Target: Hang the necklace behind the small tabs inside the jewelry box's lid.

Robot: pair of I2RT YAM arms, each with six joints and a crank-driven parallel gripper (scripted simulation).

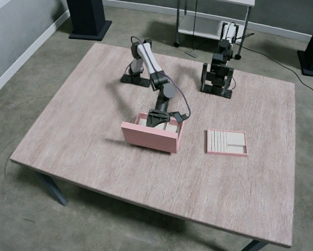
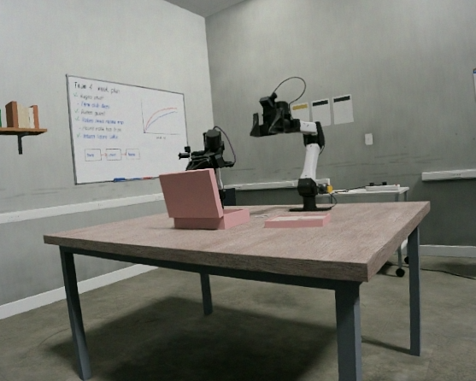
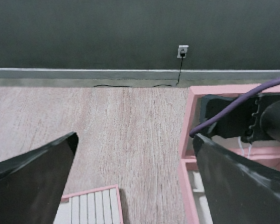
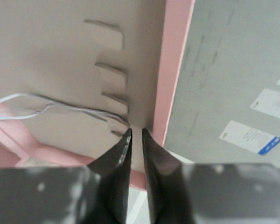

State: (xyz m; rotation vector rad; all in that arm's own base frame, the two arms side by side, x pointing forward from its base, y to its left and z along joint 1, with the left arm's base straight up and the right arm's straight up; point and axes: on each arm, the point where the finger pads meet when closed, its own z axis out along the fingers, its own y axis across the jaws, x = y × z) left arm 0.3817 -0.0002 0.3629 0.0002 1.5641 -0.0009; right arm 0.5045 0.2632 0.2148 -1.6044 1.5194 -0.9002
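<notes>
The pink jewelry box is 11 cm behind my right hand, 10 cm below it and 2 cm to the left of it. The rest, counted from my right hand: pink tray 40 cm to the left, 21 cm below, 14 cm behind.
</notes>
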